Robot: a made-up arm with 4 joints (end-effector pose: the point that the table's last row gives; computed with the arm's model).
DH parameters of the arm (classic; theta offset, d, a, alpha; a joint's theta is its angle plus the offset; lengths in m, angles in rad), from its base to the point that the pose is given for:
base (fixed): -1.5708 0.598 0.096 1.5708
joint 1: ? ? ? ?
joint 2: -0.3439 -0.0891 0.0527 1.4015
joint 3: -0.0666 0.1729 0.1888 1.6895
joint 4: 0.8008 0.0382 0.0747 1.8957
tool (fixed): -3.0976 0.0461 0 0
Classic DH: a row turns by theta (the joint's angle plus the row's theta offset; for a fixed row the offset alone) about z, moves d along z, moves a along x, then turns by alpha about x.
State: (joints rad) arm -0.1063 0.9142 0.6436 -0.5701
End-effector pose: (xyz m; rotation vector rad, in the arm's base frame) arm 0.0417 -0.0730 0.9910 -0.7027 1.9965 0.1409
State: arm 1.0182 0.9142 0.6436 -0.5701
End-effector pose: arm 0.0417 0.2684 0.7469 -1.3683 1.9669 -1.0537
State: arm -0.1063 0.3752 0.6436 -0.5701
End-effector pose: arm -0.1255 -0.0714 0.9757 -0.6056 1.4997 -0.0771
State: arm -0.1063 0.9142 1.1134 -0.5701
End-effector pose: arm 0.0090 0.0274 0.9210 -1.2160 1.9967 -0.0828
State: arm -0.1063 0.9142 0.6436 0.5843
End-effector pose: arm -0.0450 -0.0846 1.0267 -0.7756 0.8133 0.2784
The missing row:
joint 1: 1.5708 0.014 0.078 -1.5708
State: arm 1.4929 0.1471 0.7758 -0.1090
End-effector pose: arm -0.2197 0.2302 0.5239 -2.2454 0.5561 -0.9363
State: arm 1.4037 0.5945 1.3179 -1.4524
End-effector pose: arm -0.0333 0.1452 0.5075 0.9777 -1.2890 2.4779
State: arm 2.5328 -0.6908 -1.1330 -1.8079
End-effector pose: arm -0.1668 0.1345 0.7145 1.9978 -2.2956 0.6720
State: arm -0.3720 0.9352 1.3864 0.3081
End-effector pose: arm -0.0762 -0.0264 0.9419 -1.3223 1.0249 0.4408
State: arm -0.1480 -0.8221 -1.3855 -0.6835
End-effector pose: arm -0.1446 -0.4143 0.4891 0.2566 -0.3006 1.3796
